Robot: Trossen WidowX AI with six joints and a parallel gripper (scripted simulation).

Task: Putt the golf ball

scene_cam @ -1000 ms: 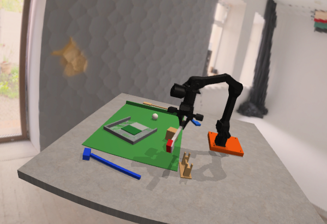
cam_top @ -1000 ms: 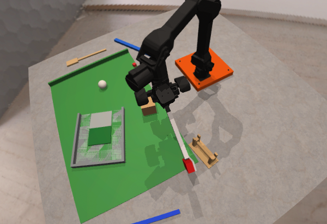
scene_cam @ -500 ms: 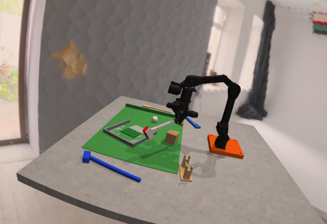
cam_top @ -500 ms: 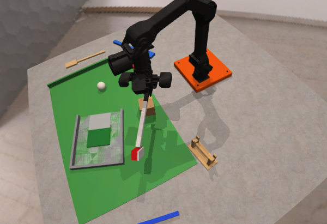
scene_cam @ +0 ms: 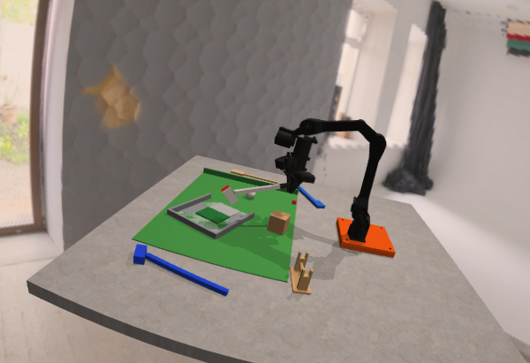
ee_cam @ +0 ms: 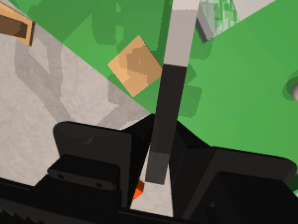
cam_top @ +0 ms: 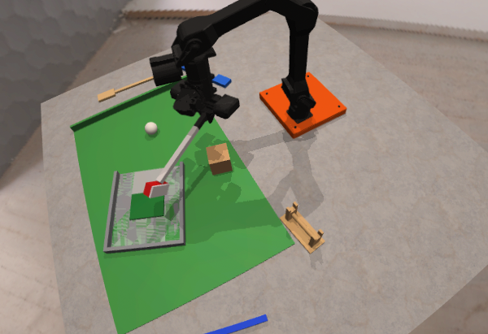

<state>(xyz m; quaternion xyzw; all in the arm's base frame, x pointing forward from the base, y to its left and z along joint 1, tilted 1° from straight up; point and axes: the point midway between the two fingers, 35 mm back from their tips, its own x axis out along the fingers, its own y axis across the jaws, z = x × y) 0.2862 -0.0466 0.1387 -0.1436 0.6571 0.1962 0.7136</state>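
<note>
The red putter lies 100 mm ahead of my gripper tip, 60 mm to the left of it and 10 mm above it. The rest, counted from my gripper tip: wooden putter rack: 70 mm behind, 350 mm to the left, 100 mm below; wooden cube: 10 mm ahead, 60 mm to the left, 100 mm below; white golf ball: 150 mm ahead, 180 mm to the right, 110 mm below.
</note>
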